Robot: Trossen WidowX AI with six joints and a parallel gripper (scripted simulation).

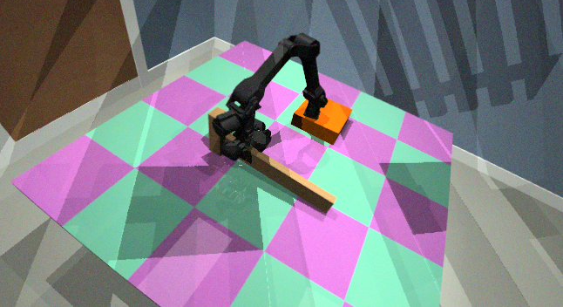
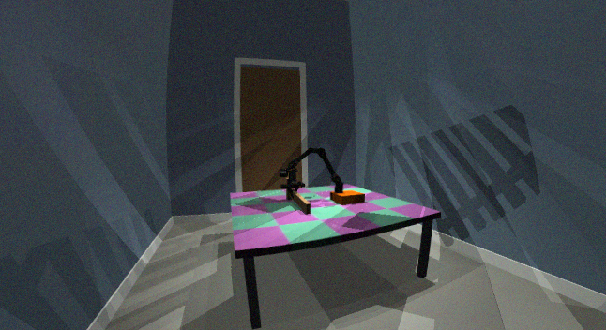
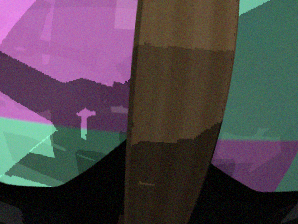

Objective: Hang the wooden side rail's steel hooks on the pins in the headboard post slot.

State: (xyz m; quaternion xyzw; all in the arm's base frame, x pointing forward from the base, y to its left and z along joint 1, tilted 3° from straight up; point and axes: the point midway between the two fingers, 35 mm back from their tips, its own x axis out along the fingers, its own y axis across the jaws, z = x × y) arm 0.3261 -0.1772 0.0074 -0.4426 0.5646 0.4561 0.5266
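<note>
Right now my gripper tip is 10 cm to the left of the wooden headboard post, 4 cm below it and 2 cm past it.
</note>
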